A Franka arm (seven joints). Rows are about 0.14 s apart.
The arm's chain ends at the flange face. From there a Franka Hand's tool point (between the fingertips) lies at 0.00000 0.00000 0.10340 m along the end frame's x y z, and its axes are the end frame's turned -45 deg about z.
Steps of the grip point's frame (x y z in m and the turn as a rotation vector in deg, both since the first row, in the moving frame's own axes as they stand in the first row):
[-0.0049 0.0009 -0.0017 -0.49 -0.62 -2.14]
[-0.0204 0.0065 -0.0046 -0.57 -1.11 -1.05]
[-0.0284 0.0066 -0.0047 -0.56 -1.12 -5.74]
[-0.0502 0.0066 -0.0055 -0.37 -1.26 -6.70]
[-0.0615 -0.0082 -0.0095 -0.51 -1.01 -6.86]
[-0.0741 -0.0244 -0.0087 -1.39 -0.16 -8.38]
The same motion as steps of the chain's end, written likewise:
[-0.0027 0.0027 -0.0017 -0.78 -0.09 -2.14]
[-0.0092 0.0169 -0.0046 -1.19 -0.38 -1.05]
[-0.0148 0.0226 -0.0047 -1.19 -0.40 -5.74]
[-0.0298 0.0380 -0.0055 -1.15 -0.63 -6.70]
[-0.0488 0.0357 -0.0095 -1.07 -0.35 -6.86]
[-0.0714 0.0333 -0.0087 -1.10 0.87 -8.38]

